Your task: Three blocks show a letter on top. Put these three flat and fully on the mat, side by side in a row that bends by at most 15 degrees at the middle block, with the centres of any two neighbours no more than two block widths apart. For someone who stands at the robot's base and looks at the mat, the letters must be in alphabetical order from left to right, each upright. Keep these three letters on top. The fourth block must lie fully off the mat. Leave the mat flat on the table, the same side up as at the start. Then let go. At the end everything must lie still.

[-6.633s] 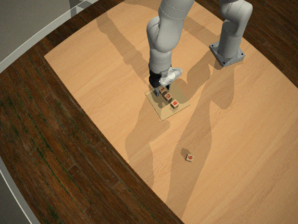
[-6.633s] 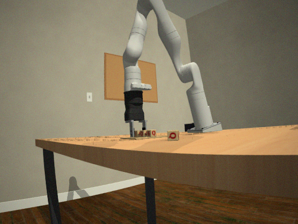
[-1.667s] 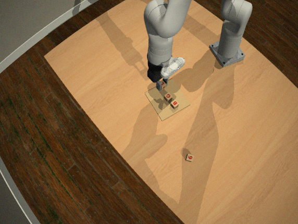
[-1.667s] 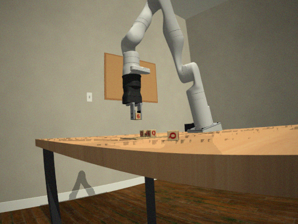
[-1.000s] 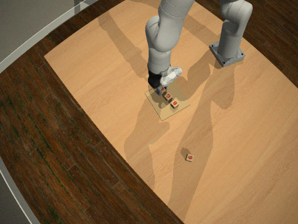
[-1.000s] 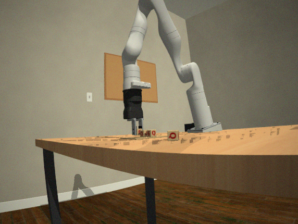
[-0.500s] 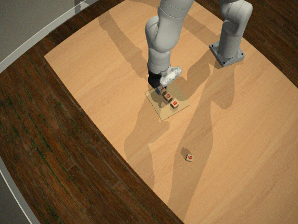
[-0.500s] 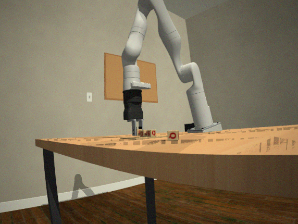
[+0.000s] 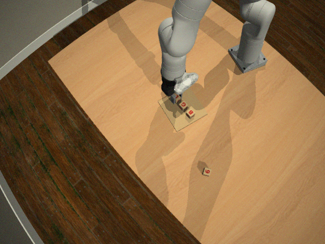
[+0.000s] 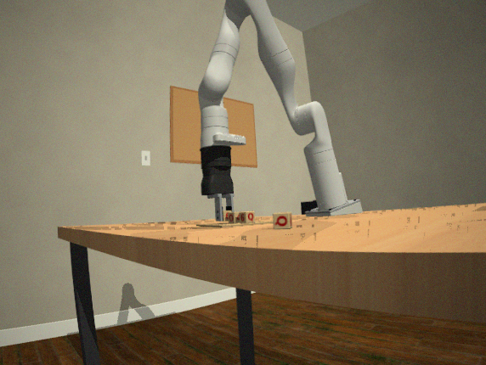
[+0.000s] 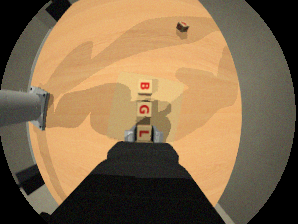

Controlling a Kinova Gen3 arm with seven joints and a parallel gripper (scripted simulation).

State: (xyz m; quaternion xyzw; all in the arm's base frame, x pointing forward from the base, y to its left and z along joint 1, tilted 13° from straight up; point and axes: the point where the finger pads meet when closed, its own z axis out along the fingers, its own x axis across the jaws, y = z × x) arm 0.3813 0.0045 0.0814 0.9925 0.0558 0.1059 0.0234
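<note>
Right now the tan mat is 40 mm to the left of my hand and 20 mm below it. The rest, counted from my hand: block marked B (80 mm to the left, 10 mm below, 10 mm behind).
</note>
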